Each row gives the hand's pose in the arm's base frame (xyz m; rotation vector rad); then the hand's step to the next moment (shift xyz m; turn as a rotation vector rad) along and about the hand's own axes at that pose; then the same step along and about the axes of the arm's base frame.
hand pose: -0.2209 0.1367 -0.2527 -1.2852 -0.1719 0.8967
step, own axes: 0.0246 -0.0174 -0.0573 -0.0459 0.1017 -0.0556
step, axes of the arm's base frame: 0.0576 -0.0271 -0.0118 -0.0472 -0.0714 -0.0906
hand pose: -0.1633 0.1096 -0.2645 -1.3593 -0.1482 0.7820
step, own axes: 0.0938 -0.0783 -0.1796 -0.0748 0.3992 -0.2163
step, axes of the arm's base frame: 0.1964 -0.0927 -0.0040 -0.1078 -0.2179 -0.3907
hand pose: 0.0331 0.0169 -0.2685 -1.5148 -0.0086 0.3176
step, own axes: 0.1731 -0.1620 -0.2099 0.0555 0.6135 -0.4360
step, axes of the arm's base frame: 0.2407 -0.1724 0.1122 0.0186 -0.4003 -0.6395
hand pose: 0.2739 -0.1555 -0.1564 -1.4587 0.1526 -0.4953
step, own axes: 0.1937 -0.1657 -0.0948 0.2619 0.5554 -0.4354
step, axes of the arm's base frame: 0.0972 -0.1713 0.1875 0.1893 -0.4864 -0.5424
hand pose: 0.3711 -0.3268 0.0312 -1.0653 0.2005 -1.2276
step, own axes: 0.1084 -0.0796 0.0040 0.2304 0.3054 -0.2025
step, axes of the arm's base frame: -0.0085 -0.0840 0.1047 0.1610 -0.3190 -0.2443
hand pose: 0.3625 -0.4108 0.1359 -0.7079 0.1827 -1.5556
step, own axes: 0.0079 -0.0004 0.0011 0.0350 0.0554 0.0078
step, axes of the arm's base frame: 0.0006 -0.0071 0.0036 0.0526 -0.0382 -0.0112
